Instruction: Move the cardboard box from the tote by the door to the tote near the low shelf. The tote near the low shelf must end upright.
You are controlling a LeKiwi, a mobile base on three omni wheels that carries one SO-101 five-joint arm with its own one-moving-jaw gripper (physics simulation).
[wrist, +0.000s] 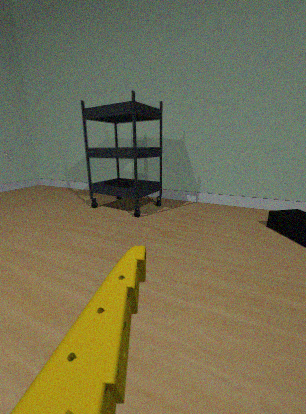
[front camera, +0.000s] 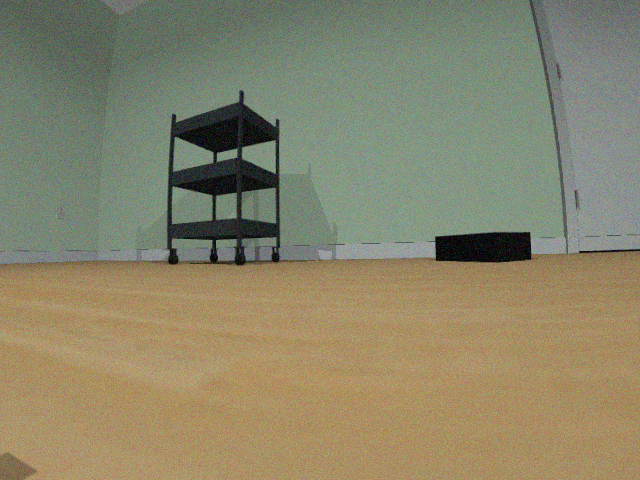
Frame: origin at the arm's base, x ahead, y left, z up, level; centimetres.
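Seen in the pictures: hand at its tool point: [wrist: 145,259].
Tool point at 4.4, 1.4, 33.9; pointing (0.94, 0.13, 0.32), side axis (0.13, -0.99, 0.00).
Note:
A point is followed by its place in that frame, as x, y, z.
A black tote [front camera: 480,248] @[96.1, -58.3, -4.2] stands upright on the floor near the door, right of the middle in the front view. Part of this tote [wrist: 291,223] @[102.2, -56.4, -0.5] shows at the right edge of the wrist view. Its inside is hidden, and the cardboard box does not show in either view. The tote near the low shelf and the low shelf itself do not show. My gripper [wrist: 141,252] is fully open, with one notched yellow jaw in view and the moving jaw swung out of the picture. It is above the floor, well short of the black tote and left of it.
A dark three-tier wheeled cart [front camera: 239,206] @[122.4, 30.2, 15.8] [wrist: 134,135] @[122.3, 30.4, 44.5] stands left of the tote, in front of the green wall [front camera: 392,129] @[159.8, -48.0, 65.7] [wrist: 240,100] @[162.6, -38.8, 69.8]. A pale door [front camera: 604,144] @[124.1, -159.7, 49.5] is at the far right. A small shadow lies on the floor at the bottom left of the front view.

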